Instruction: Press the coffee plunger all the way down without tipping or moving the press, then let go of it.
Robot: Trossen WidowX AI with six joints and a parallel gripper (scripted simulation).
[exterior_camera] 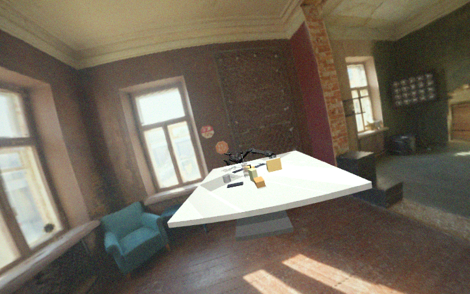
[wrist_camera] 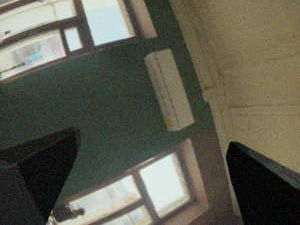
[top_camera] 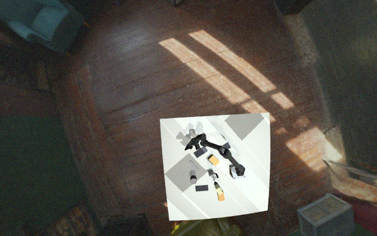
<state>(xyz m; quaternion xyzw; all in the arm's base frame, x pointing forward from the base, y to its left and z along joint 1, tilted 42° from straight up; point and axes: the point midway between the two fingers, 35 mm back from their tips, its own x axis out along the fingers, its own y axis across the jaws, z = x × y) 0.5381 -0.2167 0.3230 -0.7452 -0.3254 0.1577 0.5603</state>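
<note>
My gripper tip is now 26 cm past the coffee plunger, 35 cm to the right of it and 2 cm above it. The rest, counted from my gripper tip: coffee press: 27 cm behind, 35 cm to the left, 8 cm below; then grey cylinder: 5 cm behind, 41 cm to the left, 17 cm below.
</note>
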